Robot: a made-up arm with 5 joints. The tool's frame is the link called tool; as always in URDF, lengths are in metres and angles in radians. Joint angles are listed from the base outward. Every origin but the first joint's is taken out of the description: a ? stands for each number. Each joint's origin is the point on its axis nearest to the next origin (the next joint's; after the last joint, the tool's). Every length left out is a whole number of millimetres.
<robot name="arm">
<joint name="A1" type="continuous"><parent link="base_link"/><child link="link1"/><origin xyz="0.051 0 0.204" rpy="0 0 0"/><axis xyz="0 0 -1"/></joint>
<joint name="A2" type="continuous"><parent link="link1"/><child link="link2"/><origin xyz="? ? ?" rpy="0 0 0"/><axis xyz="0 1 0"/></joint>
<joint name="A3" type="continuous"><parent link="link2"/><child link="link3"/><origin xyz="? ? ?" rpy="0 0 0"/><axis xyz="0 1 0"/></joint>
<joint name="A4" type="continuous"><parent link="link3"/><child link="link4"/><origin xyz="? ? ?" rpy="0 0 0"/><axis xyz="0 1 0"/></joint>
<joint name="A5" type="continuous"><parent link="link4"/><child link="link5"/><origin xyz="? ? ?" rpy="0 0 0"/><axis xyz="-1 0 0"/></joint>
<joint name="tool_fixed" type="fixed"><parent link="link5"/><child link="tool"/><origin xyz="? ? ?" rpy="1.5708 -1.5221 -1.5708"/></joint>
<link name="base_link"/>
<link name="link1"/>
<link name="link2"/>
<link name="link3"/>
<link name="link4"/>
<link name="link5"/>
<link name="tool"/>
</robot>
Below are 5 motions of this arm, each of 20 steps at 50 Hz.
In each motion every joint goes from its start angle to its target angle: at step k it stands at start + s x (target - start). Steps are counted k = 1, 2, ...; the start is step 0. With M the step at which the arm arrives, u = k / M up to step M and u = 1 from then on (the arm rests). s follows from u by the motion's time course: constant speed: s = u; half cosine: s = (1 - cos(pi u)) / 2; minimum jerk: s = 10 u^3 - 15 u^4 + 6 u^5.
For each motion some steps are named. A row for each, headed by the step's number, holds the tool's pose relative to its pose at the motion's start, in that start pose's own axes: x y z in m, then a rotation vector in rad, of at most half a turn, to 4 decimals.
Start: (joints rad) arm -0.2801 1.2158 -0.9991 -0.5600 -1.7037
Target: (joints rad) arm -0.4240 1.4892 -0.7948 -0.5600 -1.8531
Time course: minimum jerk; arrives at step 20
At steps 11, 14, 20:
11: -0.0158 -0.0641 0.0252 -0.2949 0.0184 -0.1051
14: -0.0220 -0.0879 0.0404 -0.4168 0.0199 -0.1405
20: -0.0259 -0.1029 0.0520 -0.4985 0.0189 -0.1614

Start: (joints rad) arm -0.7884 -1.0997 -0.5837 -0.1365 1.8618
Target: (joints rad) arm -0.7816 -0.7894 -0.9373 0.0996 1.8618
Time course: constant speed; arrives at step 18
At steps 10, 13, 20:
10: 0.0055 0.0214 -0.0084 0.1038 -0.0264 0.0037
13: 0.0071 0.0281 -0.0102 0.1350 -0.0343 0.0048
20: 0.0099 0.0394 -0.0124 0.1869 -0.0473 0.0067

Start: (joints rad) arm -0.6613 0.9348 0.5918 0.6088 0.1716
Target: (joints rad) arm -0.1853 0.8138 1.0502 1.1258 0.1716
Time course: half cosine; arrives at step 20
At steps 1, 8, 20:
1: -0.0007 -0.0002 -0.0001 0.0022 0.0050 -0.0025
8: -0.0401 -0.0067 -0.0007 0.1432 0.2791 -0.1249
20: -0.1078 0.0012 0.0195 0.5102 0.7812 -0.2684

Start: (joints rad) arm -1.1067 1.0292 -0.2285 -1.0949 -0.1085
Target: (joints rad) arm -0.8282 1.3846 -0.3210 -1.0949 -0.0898
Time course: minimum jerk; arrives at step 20
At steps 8, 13, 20:
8: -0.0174 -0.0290 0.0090 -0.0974 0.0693 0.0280
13: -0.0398 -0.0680 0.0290 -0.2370 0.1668 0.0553
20: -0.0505 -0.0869 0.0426 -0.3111 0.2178 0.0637

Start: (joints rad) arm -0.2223 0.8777 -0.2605 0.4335 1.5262
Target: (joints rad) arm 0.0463 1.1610 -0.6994 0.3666 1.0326
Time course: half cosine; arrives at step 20
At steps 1, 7, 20:
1: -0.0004 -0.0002 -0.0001 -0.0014 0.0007 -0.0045
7: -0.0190 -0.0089 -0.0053 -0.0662 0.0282 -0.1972
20: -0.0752 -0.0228 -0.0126 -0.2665 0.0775 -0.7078

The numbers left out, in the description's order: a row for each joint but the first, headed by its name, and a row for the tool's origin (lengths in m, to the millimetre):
A2: 0.048 -0.003 0
A3: 0.024 0 0.098
A4: 0.092 0 0.004
A5: 0.087 0 0
tool: 0 0 0

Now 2 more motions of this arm.
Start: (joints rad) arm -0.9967 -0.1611 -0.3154 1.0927 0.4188
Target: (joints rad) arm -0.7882 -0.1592 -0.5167 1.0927 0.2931
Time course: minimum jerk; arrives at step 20
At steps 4, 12, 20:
4: 0.0004 -0.0028 0.0010 -0.0134 -0.0072 -0.0142
12: 0.0033 -0.0326 0.0144 -0.1589 -0.0897 -0.1598
20: 0.0037 -0.0469 0.0230 -0.2336 -0.1347 -0.2281

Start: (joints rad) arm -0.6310 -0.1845 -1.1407 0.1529 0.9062
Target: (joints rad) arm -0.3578 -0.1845 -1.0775 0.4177 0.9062
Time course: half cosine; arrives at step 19
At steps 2, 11, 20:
2: -0.0012 0.0002 0.0000 0.0048 0.0080 0.0068
11: -0.0285 0.0006 0.0021 0.1006 0.1952 0.1495
20: -0.0461 -0.0024 0.0059 0.1507 0.3239 0.2321

